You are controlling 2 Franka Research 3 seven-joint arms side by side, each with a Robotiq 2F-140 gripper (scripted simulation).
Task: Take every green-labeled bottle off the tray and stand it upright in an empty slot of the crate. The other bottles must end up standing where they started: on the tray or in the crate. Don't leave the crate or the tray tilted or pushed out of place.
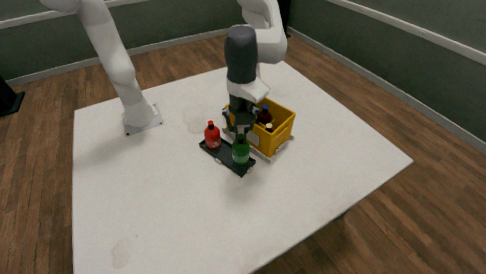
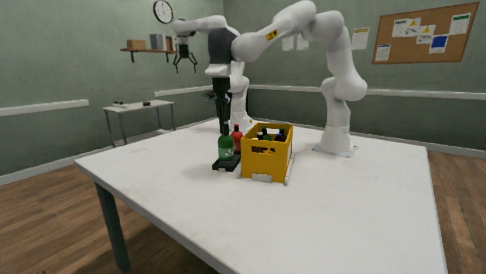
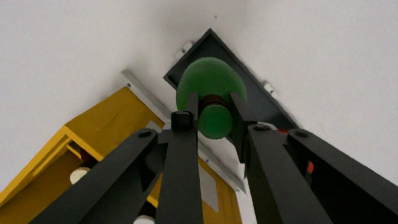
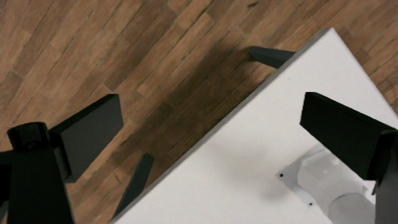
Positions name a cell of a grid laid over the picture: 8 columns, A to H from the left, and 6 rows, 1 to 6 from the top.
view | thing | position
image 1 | yellow crate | E4
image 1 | tray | D4
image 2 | left gripper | D3
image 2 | yellow crate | E4
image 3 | left gripper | E3
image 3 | green bottle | E3
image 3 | tray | F3
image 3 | grey rail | C3
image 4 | right gripper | E3
